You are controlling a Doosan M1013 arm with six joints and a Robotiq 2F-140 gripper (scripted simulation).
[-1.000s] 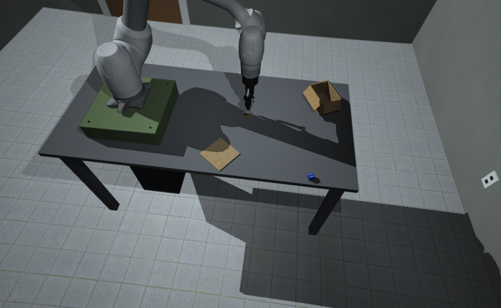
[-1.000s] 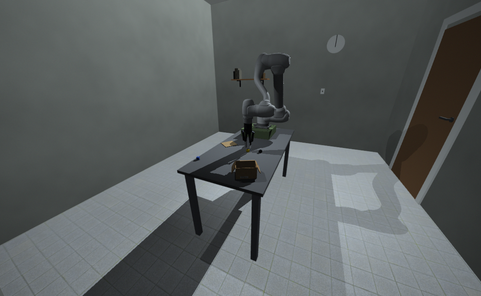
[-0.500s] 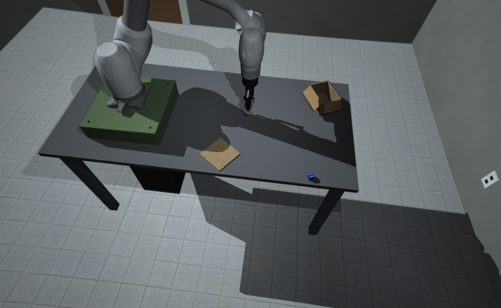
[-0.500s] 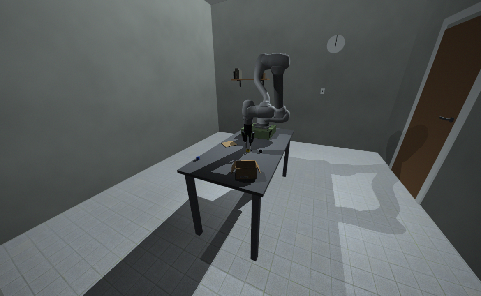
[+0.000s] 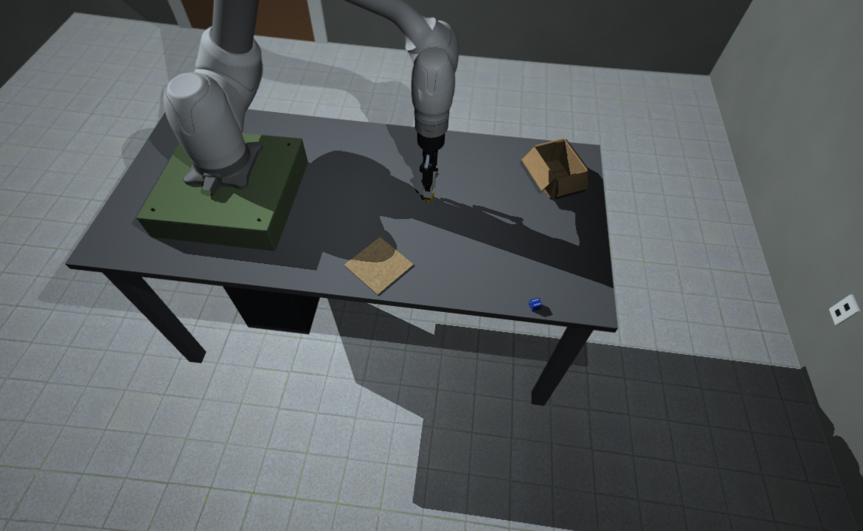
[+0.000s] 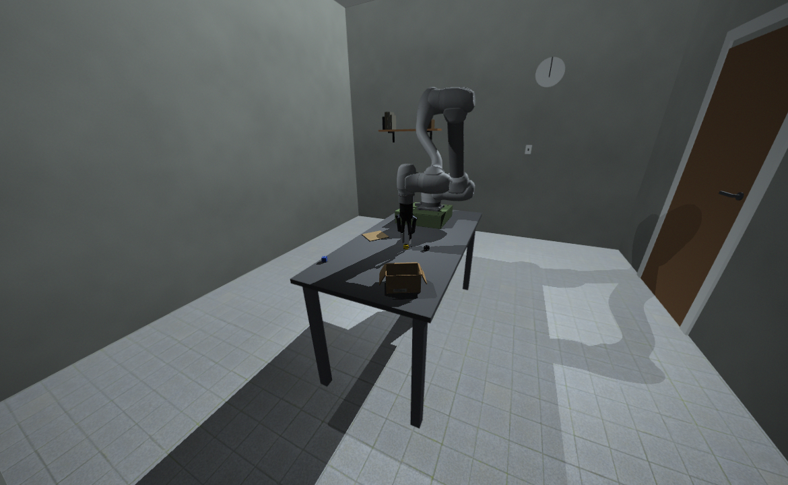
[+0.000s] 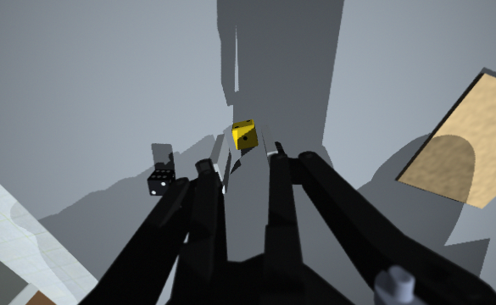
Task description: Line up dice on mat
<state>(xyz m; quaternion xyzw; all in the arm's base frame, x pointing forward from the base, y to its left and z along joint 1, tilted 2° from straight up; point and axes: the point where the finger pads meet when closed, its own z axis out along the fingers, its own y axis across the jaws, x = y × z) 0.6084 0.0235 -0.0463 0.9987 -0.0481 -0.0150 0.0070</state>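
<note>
My hand is 50 mm above the yellow die. Round my hand: tan mat (120 mm behind, 270 mm to the right, 60 mm below); then cardboard box (390 mm ahead, 140 mm to the left, 20 mm below); then black die (30 mm behind, 120 mm to the left, 50 mm below).
</note>
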